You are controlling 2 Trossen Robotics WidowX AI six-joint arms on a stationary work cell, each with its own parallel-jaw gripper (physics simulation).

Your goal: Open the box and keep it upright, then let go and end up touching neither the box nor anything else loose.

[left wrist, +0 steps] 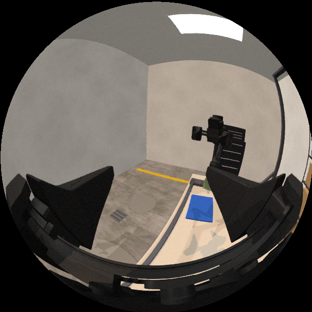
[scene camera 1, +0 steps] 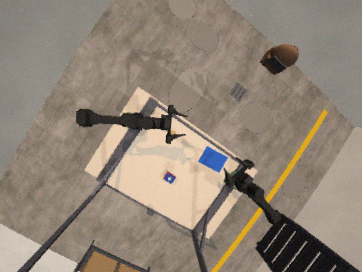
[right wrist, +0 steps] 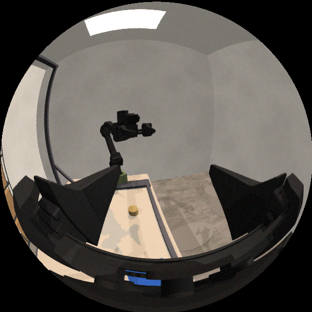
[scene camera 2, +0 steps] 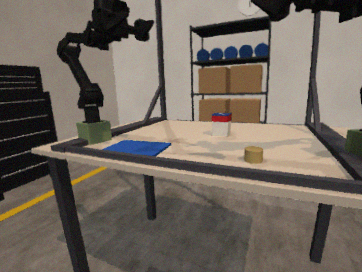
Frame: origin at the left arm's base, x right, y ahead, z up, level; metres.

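Where they show: left gripper, fingertip midpoint: (scene camera 1: 186, 125); right gripper, fingertip midpoint: (scene camera 1: 230, 162) (scene camera 2: 141, 18); right arm's base, origin of the base link: (scene camera 1: 237, 182) (scene camera 2: 93, 121).
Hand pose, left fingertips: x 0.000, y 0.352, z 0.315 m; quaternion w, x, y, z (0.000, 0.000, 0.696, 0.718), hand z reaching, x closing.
After its pixels a point has its place.
The box (scene camera 1: 169, 177) (scene camera 2: 221, 129) is small and stands upright on the table, with a white body, a red band above it and a blue top with a white mark. Its top looks closed; the lid seam is too small to make out. My left gripper (scene camera 1: 184, 125) @[x 0.000, y 0.352, z 0.315 m] (left wrist: 161, 171) is open and empty, high above the table and away from the box. My right gripper (scene camera 1: 236, 167) (right wrist: 165, 169) is open and empty, raised above the table's other end, well apart from the box. The box does not show in either wrist view.
A flat blue mat (scene camera 1: 213, 159) @[x 0.265, y 0.662, z -0.073 m] (scene camera 2: 137, 148) @[x 0.242, y 0.655, z -0.073 m] (left wrist: 201, 208) lies on the table (scene camera 1: 145, 172) @[x 0.400, y 0.121, z -0.081 m] (scene camera 2: 190, 142) @[x 0.309, y 0.461, z -0.081 m]. A tan cylinder (scene camera 2: 253, 154) @[x 0.057, y 0.326, z -0.055 m] (right wrist: 133, 210) stands near the table edge. Dark frame posts (scene camera 2: 160, 65) @[x 0.904, y 0.560, z 0.276 m] rise at the table's edges.
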